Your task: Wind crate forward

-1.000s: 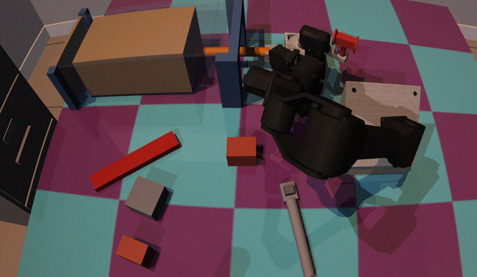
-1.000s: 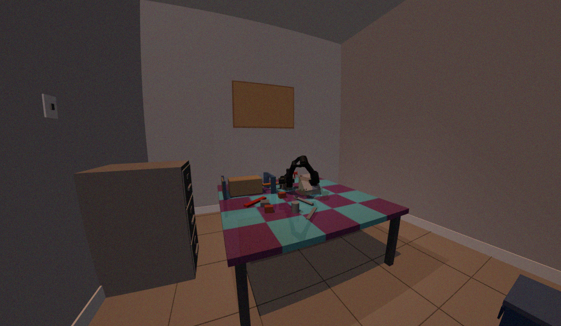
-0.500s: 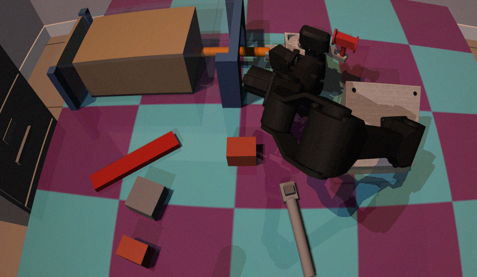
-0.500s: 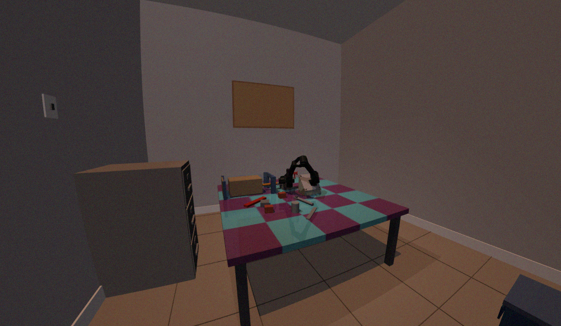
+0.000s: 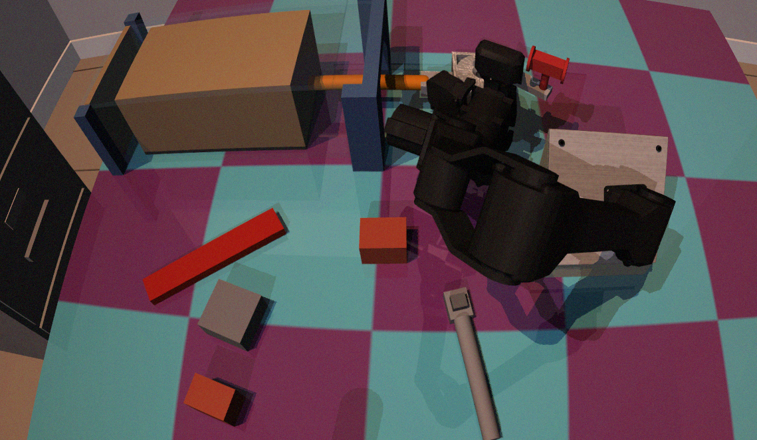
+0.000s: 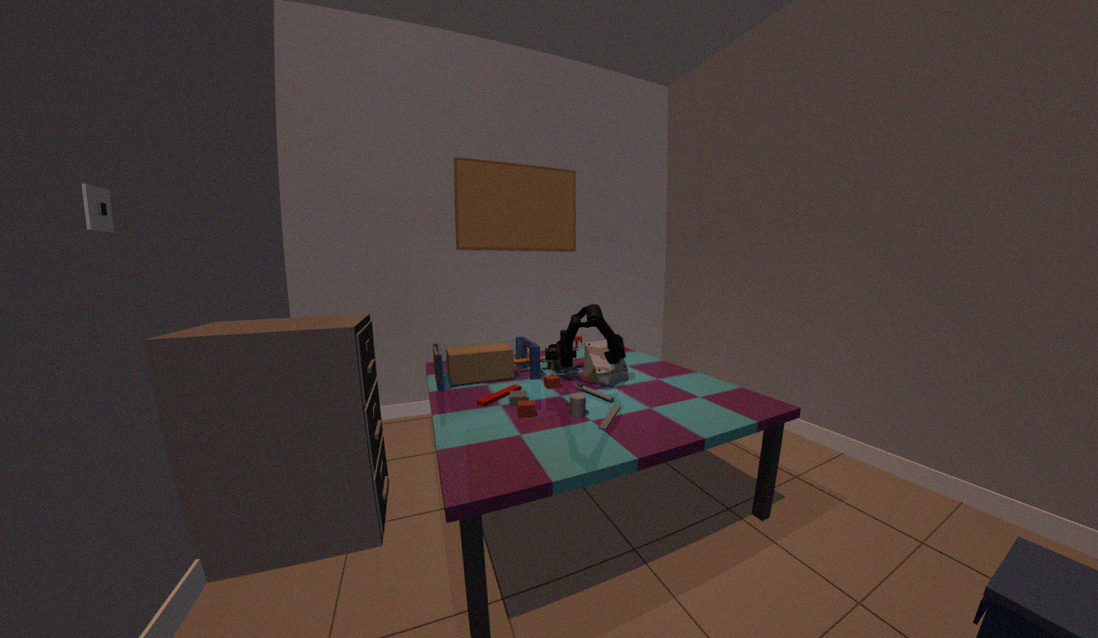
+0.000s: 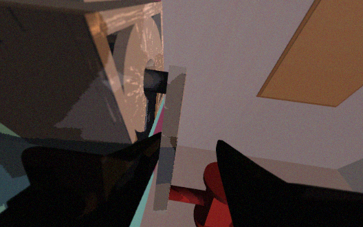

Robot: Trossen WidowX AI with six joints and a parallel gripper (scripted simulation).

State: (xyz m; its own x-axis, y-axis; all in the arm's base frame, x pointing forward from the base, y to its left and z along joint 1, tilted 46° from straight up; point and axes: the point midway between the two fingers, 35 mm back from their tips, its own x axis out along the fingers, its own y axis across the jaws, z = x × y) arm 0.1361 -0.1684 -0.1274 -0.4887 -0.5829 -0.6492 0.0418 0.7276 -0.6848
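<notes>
Now: gripper tip 10 mm to the right of the grey crank handle, 10 mm past it and 10 mm above it. From my gripper tip the other things lie so: blue steel frame 200 mm ahead, 30 mm to the right, 20 mm below; red knob 40 mm to the left, 40 mm behind, 20 mm above; grey winch 100 mm below, 30 mm to the right, 30 mm ahead.
</notes>
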